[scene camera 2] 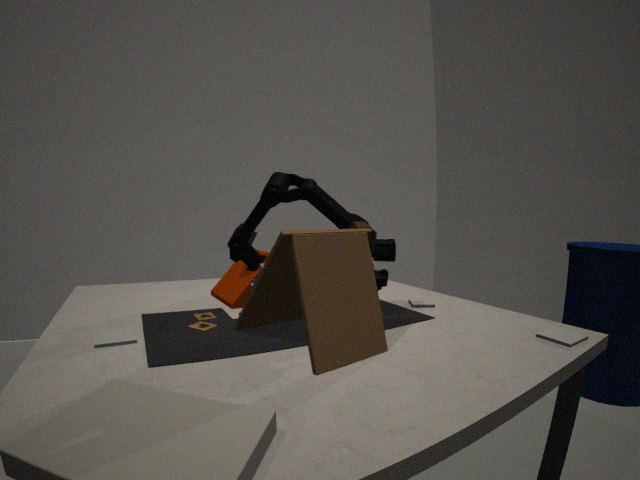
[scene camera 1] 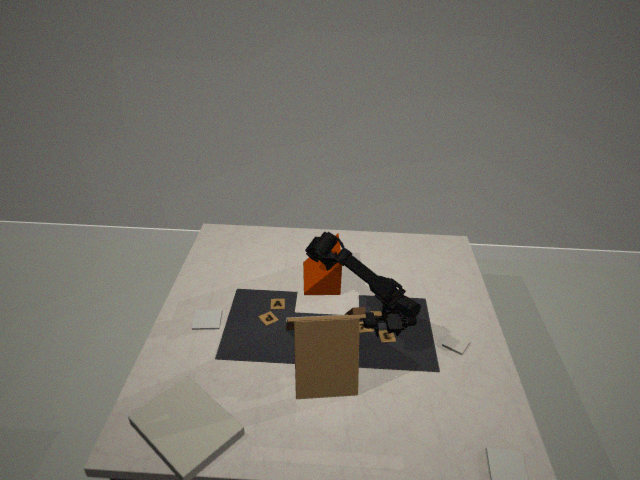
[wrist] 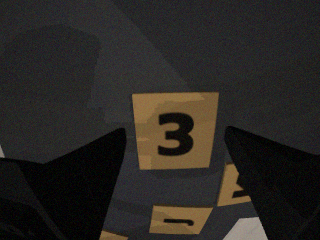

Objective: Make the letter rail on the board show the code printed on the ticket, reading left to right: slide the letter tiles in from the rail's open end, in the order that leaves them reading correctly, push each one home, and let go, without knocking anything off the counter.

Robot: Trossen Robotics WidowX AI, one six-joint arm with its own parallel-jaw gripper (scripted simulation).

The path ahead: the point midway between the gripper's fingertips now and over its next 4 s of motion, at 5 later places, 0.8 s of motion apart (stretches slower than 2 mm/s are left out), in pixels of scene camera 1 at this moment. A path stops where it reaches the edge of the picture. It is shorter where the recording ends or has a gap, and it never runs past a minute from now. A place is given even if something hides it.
The gripper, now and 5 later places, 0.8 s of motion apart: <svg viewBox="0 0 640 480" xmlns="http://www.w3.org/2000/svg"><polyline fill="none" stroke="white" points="387,336 387,334 387,331 387,329 391,322 393,311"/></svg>
